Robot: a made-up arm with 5 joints.
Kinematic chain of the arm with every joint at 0, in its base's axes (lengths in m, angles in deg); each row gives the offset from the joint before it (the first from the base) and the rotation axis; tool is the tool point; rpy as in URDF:
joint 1: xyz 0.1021 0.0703 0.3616 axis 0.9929 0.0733 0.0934
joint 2: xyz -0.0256 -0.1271 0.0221 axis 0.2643 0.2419 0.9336
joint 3: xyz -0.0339 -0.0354 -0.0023 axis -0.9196 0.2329 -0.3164
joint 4: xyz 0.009 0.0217 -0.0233 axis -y
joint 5: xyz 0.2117 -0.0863 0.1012 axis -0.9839 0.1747 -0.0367
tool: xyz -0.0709 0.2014 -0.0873 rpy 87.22 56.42 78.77
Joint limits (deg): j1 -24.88..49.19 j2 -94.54..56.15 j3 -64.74..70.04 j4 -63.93..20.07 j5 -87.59..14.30
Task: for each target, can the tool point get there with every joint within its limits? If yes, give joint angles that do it. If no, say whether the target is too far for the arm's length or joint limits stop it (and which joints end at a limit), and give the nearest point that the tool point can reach.
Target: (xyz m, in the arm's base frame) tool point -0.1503 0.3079 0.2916
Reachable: no: joint limits stop it (at a limit: joint 1, joint 2, joint 4) | nearest point 0.0034 0.1469 0.2881 | short by 0.223 m
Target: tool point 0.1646 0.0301 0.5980
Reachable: yes | joints -12.30 -16.83 -53.66 -24.86 -38.08
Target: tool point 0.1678 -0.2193 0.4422
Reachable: yes | joints 41.65 -82.72 -48.12 -37.66 -58.07
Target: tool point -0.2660 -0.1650 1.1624
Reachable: no: too far | nearest point -0.0669 -0.0986 0.7033 | short by 0.505 m
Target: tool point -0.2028 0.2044 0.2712
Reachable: no: joint limits stop it (at a limit: joint 1, joint 2, joint 4) | nearest point -0.0346 0.1000 0.2770 | short by 0.198 m
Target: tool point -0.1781 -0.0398 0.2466
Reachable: no: joint limits stop it (at a limit: joint 2, joint 3, joint 5) | nearest point -0.0708 -0.0885 0.2006 | short by 0.126 m
